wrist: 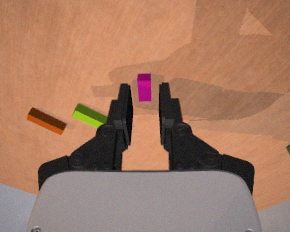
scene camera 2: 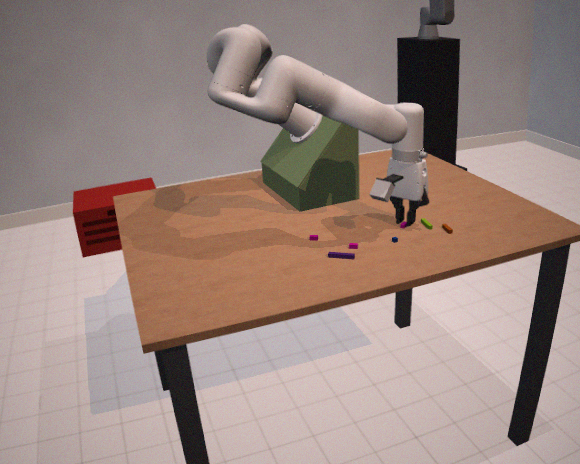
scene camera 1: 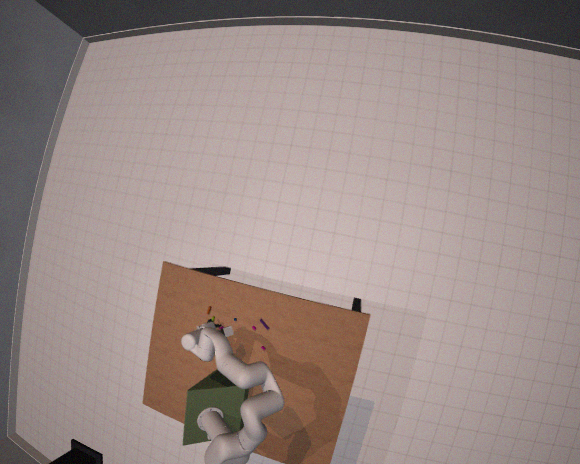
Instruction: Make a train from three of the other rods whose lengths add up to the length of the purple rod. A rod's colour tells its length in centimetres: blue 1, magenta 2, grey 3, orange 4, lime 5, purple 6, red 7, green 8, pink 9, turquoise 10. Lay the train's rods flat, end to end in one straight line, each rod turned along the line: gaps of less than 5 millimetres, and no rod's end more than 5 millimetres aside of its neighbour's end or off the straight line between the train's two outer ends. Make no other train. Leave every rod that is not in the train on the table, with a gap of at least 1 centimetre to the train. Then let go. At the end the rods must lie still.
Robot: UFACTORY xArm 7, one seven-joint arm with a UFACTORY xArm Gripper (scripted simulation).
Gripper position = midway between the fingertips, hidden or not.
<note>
In view: the gripper [scene camera 2: 405,223].
The gripper is seen too in the wrist view [wrist: 145,96].
</note>
